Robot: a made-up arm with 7 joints.
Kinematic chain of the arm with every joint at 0, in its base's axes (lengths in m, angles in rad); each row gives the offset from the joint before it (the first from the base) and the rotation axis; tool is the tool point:
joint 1: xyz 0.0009 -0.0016 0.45 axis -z
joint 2: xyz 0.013 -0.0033 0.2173 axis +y
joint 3: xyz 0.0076 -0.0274 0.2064 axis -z
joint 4: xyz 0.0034 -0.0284 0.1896 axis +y
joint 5: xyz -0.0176 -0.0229 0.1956 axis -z
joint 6: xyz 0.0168 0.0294 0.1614 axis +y
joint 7: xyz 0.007 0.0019 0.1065 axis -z
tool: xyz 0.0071 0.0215 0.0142
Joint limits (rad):
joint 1: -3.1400..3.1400
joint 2: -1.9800..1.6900
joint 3: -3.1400..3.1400
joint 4: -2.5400..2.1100
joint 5: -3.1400..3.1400
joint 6: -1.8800..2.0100
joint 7: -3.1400..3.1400
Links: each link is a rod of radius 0.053 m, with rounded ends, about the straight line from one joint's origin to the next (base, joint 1, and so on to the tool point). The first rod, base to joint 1, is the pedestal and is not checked.
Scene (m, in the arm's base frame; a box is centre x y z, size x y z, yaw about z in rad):
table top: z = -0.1
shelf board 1: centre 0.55 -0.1 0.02 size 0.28 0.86 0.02 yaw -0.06
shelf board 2: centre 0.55 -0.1 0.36 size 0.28 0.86 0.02 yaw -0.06
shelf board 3: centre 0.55 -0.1 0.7 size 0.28 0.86 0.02 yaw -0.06
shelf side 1: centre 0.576 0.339 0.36 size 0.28 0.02 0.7 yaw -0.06
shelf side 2: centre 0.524 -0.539 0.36 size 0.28 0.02 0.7 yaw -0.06
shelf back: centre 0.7 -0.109 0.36 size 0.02 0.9 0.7 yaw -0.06
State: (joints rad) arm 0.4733 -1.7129 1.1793 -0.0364 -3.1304 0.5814 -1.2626
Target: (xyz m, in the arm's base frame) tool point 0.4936 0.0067 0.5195
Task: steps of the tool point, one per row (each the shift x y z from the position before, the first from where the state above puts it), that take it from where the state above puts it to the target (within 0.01 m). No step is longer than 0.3 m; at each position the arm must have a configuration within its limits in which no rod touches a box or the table.
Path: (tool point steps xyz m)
1: 0.2064 0.1865 -0.0307
2: 0.2539 0.0860 -0.0128
3: 0.2521 -0.0222 0.0045
4: 0.2036 -0.1150 0.0199
5: 0.1216 -0.1732 0.0318
6: 0.0263 -0.1864 0.0388
7: -0.0597 -0.1549 0.0412
8: 0.1053 -0.0031 0.0003
9: 0.0973 -0.0090 -0.0003

